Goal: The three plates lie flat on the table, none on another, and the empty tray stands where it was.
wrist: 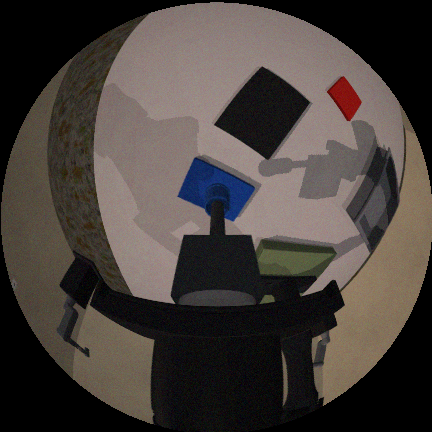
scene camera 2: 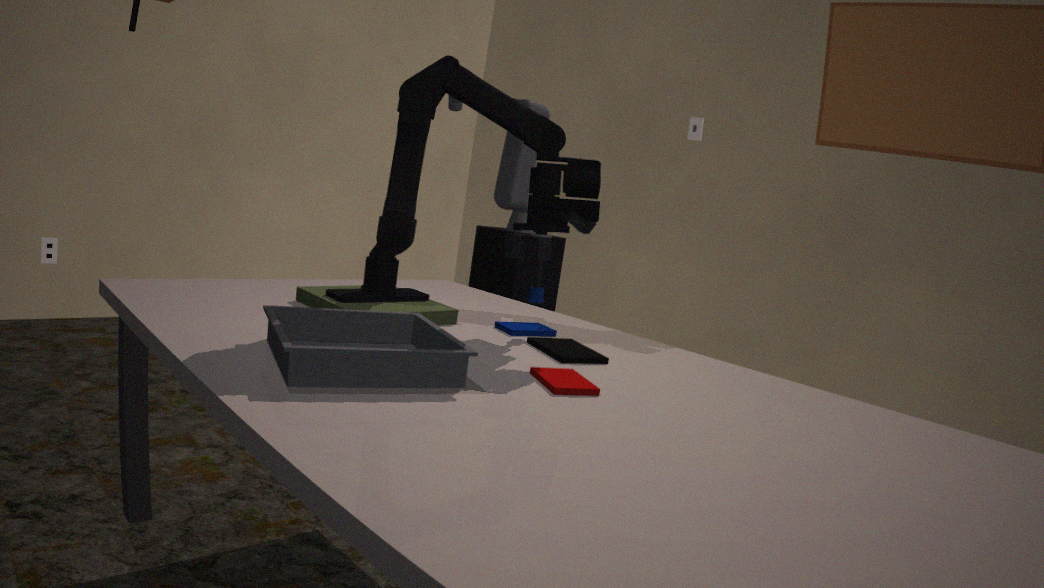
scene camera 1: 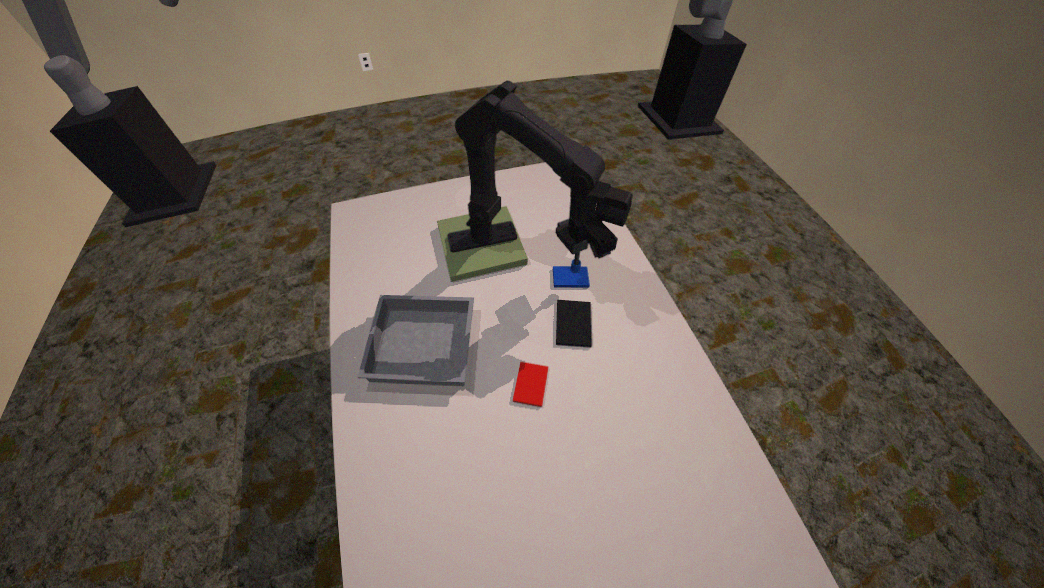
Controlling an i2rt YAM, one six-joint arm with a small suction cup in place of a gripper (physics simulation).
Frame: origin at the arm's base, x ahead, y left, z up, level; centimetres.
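Where they show: hand, its tool point: (wrist: pixel 216 194) (scene camera 2: pixel 536 301) (scene camera 1: pixel 575 269); arm's base, origin of its link: (wrist: pixel 282 284) (scene camera 2: pixel 378 297) (scene camera 1: pixel 482 237).
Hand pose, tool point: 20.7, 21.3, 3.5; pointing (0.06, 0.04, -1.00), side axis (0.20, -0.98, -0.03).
Things, the pixels of their centre, and the offset from my tool point, as dx, dy, dz. Level surfaces: height alone.
- blue plate, middle of its body: (wrist: pixel 215 190) (scene camera 2: pixel 525 329) (scene camera 1: pixel 570 276) -1.8, +0.1, -5.7
- table, height of its surface: dz -6.2
- black plate, middle of its body: (wrist: pixel 265 108) (scene camera 2: pixel 566 350) (scene camera 1: pixel 573 322) +12.5, -4.2, -5.7
- red plate, middle of its body: (scene camera 2: pixel 563 381) (wrist: pixel 346 96) (scene camera 1: pixel 530 383) +25.4, -19.5, -5.7
- grey tray, middle of its body: (scene camera 2: pixel 360 345) (scene camera 1: pixel 420 339) (wrist: pixel 379 204) +8.5, -42.8, -3.7
A blue plate (scene camera 1: pixel 566 279) (scene camera 2: pixel 525 328) (wrist: pixel 196 179) lies flat on the table (scene camera 1: pixel 584 474) (scene camera 2: pixel 657 467). My suction cup (scene camera 1: pixel 576 265) (scene camera 2: pixel 536 295) (wrist: pixel 218 194) is above it, with a gap showing in scene camera 2, and holds nothing. A black plate (scene camera 1: pixel 574 323) (scene camera 2: pixel 567 350) (wrist: pixel 263 112) lies flat beside the blue one, apart from it. A red plate (scene camera 1: pixel 531 384) (scene camera 2: pixel 564 381) (wrist: pixel 344 98) lies flat beyond the black one, apart from both. The grey tray (scene camera 1: pixel 416 380) (scene camera 2: pixel 376 368) (wrist: pixel 362 192) stands upright and empty to the left in scene camera 1.
The arm's base stands on a green block (scene camera 1: pixel 489 268) (scene camera 2: pixel 438 315) (wrist: pixel 295 262) behind the tray. The blue plate lies near the table's right edge in scene camera 1. Dark pedestals (scene camera 1: pixel 124 153) (scene camera 1: pixel 697 80) stand on the floor away from the table. The arm's shadow falls across the table.
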